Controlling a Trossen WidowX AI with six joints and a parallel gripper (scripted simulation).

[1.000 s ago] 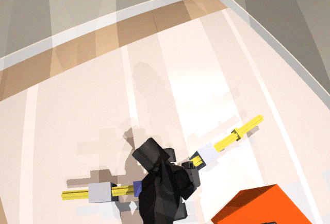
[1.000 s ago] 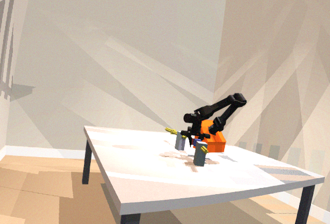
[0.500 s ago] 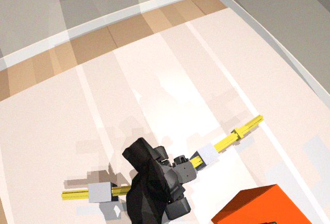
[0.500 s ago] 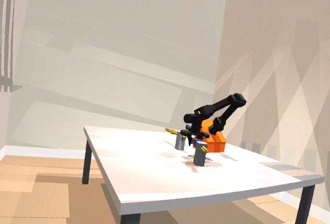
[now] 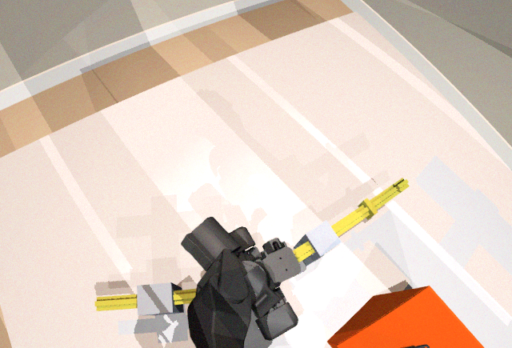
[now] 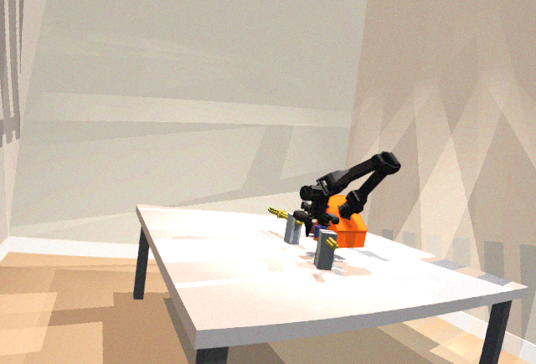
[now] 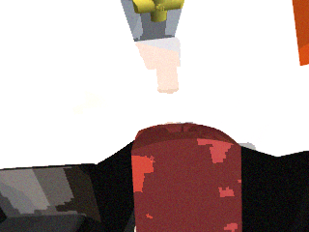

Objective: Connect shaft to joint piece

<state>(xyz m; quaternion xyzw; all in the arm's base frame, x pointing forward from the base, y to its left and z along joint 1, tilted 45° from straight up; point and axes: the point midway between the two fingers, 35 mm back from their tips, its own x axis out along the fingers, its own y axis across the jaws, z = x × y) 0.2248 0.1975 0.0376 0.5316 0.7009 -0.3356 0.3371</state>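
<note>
My gripper tip is 40 mm below the red square joint piece and 10 mm to the right of it.
</note>
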